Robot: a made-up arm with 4 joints. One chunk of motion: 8 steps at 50 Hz.
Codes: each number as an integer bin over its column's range. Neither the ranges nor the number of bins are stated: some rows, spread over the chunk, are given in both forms.
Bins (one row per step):
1: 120 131 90 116 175 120
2: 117 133 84 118 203 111
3: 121 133 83 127 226 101
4: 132 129 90 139 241 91
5: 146 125 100 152 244 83
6: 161 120 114 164 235 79
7: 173 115 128 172 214 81
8: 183 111 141 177 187 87
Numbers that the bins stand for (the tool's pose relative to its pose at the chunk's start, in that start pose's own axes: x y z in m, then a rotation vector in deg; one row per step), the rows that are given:
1: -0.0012 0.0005 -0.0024 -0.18 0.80 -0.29
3: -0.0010 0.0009 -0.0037 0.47 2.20 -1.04
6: 0.0053 -0.0012 0.0024 2.65 2.45 -1.90
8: 0.0087 -0.0026 0.0076 3.41 1.13 -1.59
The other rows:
2: -0.0016 0.0009 -0.0035 -0.06 1.57 -0.65
4: 0.0007 0.0002 -0.0024 1.18 2.62 -1.43
5: 0.0029 -0.0004 -0.0004 1.94 2.70 -1.75
7: 0.0071 -0.0020 0.0051 3.12 1.87 -1.82

